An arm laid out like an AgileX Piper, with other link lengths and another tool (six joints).
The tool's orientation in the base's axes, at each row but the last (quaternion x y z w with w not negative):
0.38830, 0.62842, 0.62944, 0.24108
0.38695, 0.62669, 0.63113, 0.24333
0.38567, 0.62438, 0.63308, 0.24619
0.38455, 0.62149, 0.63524, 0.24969
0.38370, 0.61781, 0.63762, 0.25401
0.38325, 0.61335, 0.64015, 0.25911
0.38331, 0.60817, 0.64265, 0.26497
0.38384, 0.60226, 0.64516, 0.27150
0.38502, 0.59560, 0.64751, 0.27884
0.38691, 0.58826, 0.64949, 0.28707
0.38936, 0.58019, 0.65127, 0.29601
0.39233, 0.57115, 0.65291, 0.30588
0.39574, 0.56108, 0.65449, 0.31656
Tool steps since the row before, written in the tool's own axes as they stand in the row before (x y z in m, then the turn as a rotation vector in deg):
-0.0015, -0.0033, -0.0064, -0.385, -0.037, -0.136
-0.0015, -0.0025, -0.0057, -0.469, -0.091, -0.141
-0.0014, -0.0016, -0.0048, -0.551, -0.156, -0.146
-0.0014, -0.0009, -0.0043, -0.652, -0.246, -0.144
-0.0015, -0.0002, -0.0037, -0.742, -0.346, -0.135
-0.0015, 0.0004, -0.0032, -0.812, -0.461, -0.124
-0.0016, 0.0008, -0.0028, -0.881, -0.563, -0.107
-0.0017, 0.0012, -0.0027, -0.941, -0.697, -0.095
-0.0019, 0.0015, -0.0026, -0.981, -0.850, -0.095
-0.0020, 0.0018, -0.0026, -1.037, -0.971, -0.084
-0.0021, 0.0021, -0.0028, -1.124, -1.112, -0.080
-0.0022, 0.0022, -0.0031, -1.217, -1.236, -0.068
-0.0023, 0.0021, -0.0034, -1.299, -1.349, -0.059
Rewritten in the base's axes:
-0.0048, -0.0047, -0.0029, 0.110, -0.383, -0.095
-0.0041, -0.0044, -0.0022, 0.145, -0.448, -0.163
-0.0033, -0.0038, -0.0015, 0.178, -0.509, -0.241
-0.0028, -0.0036, -0.0008, 0.223, -0.579, -0.348
-0.0021, -0.0034, -0.0002, 0.267, -0.635, -0.462
-0.0017, -0.0031, 0.0003, 0.300, -0.672, -0.588
-0.0013, -0.0030, 0.0006, 0.340, -0.705, -0.701
-0.0011, -0.0031, 0.0010, 0.369, -0.730, -0.843
-0.0010, -0.0032, 0.0012, 0.376, -0.742, -1.001
-0.0010, -0.0033, 0.0014, 0.405, -0.765, -1.129
-0.0011, -0.0035, 0.0017, 0.445, -0.815, -1.283
-0.0015, -0.0038, 0.0017, 0.496, -0.868, -1.419
-0.0018, -0.0040, 0.0015, 0.540, -0.914, -1.544

